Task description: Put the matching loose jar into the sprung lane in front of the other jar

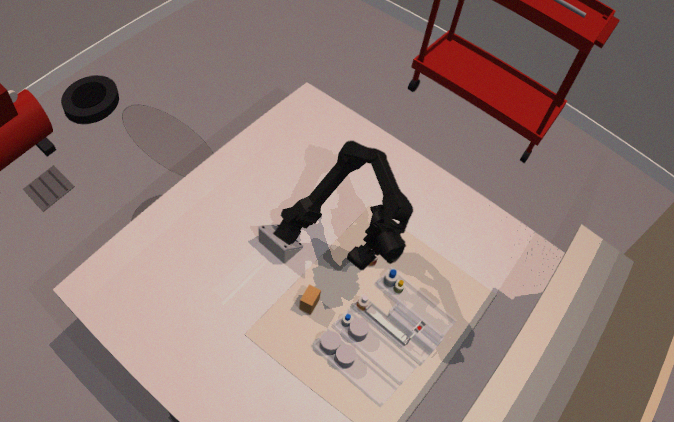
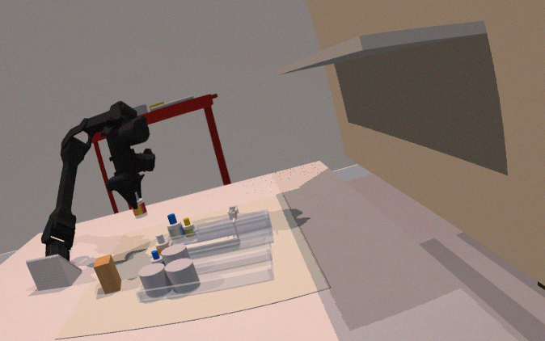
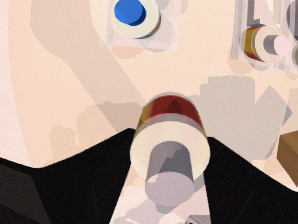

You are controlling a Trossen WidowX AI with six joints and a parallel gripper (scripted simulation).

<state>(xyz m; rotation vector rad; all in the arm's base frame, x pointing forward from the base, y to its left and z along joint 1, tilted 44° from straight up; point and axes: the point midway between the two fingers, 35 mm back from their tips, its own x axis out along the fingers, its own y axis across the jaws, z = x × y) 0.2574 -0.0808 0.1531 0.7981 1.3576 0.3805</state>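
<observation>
Right now my gripper tip is 10 cm past the orange box, 18 cm to the left of it and 9 cm above it. Also, from my gripper tip: clear sprung lane: 19 cm ahead, 11 cm to the right, 11 cm below; red mark: 23 cm ahead, 10 cm to the right, 6 cm below; pusher plate: 16 cm ahead, 9 cm to the right, 8 cm below.
</observation>
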